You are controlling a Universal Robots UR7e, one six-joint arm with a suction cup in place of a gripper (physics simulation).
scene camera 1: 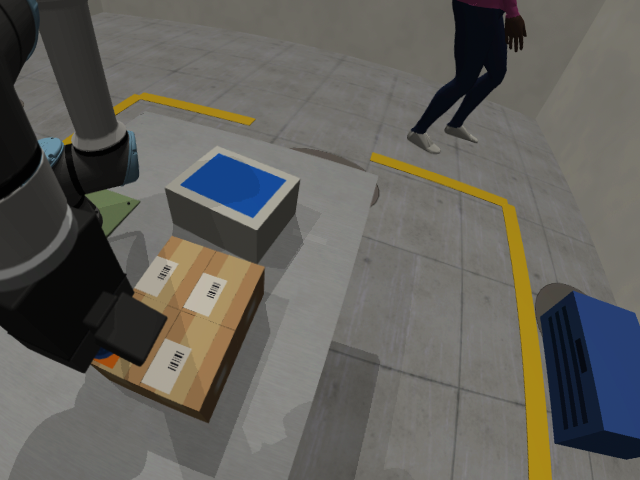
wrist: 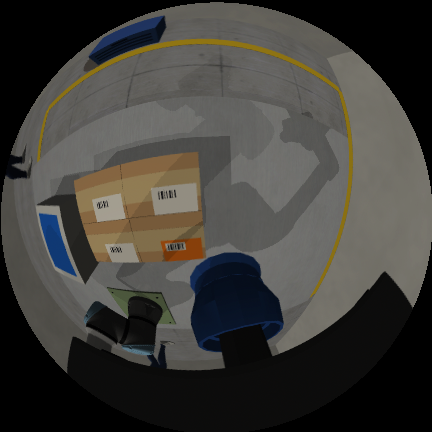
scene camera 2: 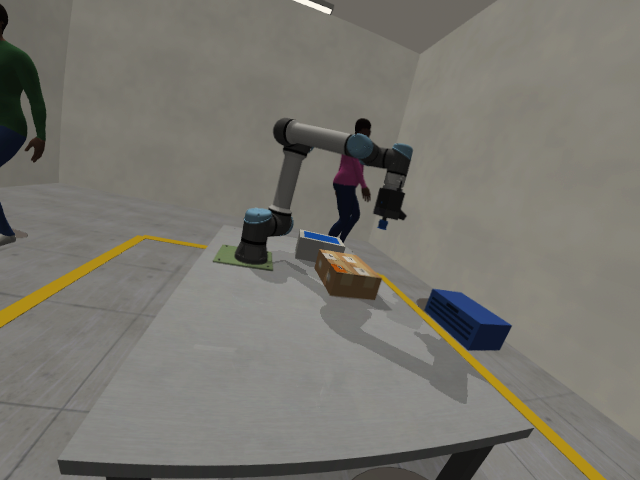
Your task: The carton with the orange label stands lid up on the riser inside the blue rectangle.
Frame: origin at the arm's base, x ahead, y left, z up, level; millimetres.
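Seen in the pictures: end effector, tool point: (wrist: 226, 281) (scene camera 2: 381, 228); arm's base, origin of the base link: (wrist: 144, 306) (scene camera 2: 251, 258).
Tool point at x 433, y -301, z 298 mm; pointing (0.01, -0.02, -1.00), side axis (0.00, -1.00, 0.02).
Pixels of each thing's top centre, then the offset from my tool point to it.
- carton with the orange label, middle of its top: (scene camera 1: 134, 334) (wrist: 167, 239) (scene camera 2: 342, 266) dx -78, dy +78, dz -201 mm
- tight two-by-two block with three white-labelled cartons, middle of its top: (scene camera 1: 188, 357) (wrist: 158, 185) (scene camera 2: 364, 269) dx +25, dy +72, dz -201 mm
- grey riser, middle of its top: (scene camera 1: 233, 182) (wrist: 53, 244) (scene camera 2: 321, 237) dx -52, dy +476, dz -184 mm
- blue rectangle, middle of its top: (scene camera 1: 233, 182) (wrist: 53, 244) (scene camera 2: 321, 237) dx -52, dy +476, dz -184 mm
The carton with the orange label (scene camera 1: 107, 360) (scene camera 2: 338, 268) (wrist: 192, 251) stands lid up on the table, a corner of a tight two-by-two block with three white-labelled cartons (scene camera 1: 206, 294) (scene camera 2: 361, 270) (wrist: 174, 197). In scene camera 1 my gripper hides most of it. The grey riser (scene camera 1: 211, 228) (scene camera 2: 310, 251) (wrist: 76, 235) stands beside the block; the blue rectangle (scene camera 1: 232, 183) (scene camera 2: 321, 237) (wrist: 57, 245) on its top bears no carton. My suction gripper (scene camera 1: 104, 353) (scene camera 2: 382, 225) (wrist: 227, 265) is open, with nothing on its blue cup. It hangs clearly above the cartons' height, near the orange-labelled corner in the wrist view.
The arm's green base plate (scene camera 1: 111, 210) (scene camera 2: 222, 256) (wrist: 165, 306) lies on the table near the riser. A blue cabinet (scene camera 1: 599, 372) (scene camera 2: 467, 320) (wrist: 130, 36) stands on the floor past a yellow line (scene camera 1: 523, 310). A person in pink (scene camera 1: 478, 62) (scene camera 2: 347, 201) is beyond the table; another in green (scene camera 2: 15, 93) is at the left.
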